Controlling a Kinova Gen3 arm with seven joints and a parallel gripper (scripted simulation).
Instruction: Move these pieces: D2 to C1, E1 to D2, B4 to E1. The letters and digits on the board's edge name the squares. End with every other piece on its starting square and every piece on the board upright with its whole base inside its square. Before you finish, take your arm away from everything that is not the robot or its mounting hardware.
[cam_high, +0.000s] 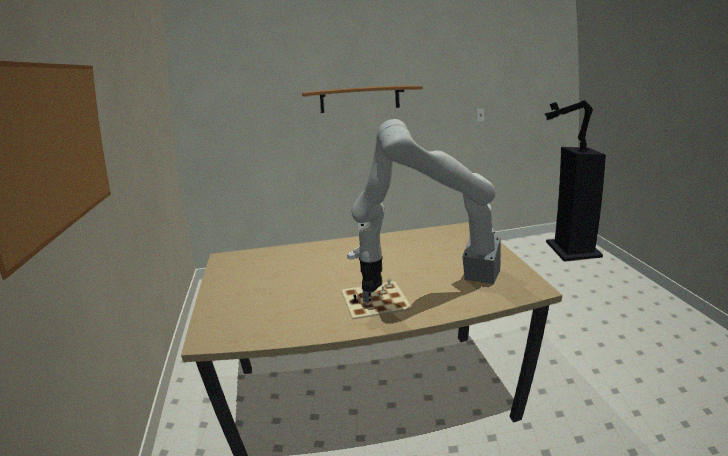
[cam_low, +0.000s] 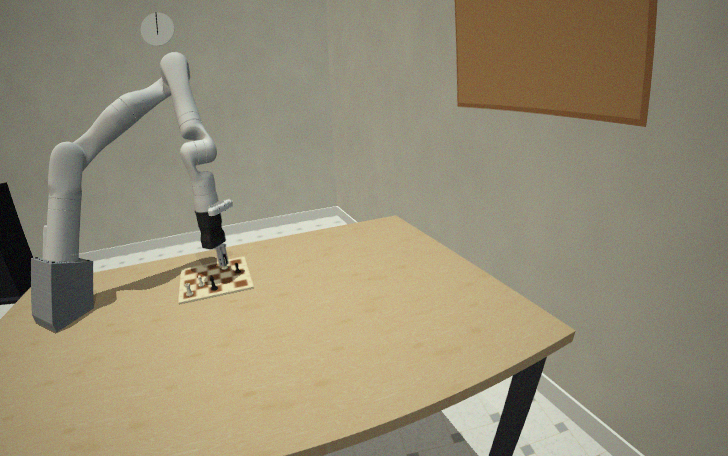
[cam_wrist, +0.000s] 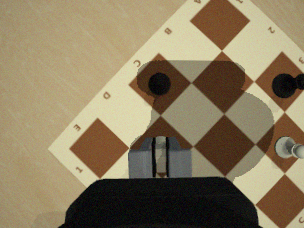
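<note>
The white piece lies 10 mm below my hand. Also, from my hand: chessboard 50 mm to the right, 40 mm below, 30 mm behind.
</note>
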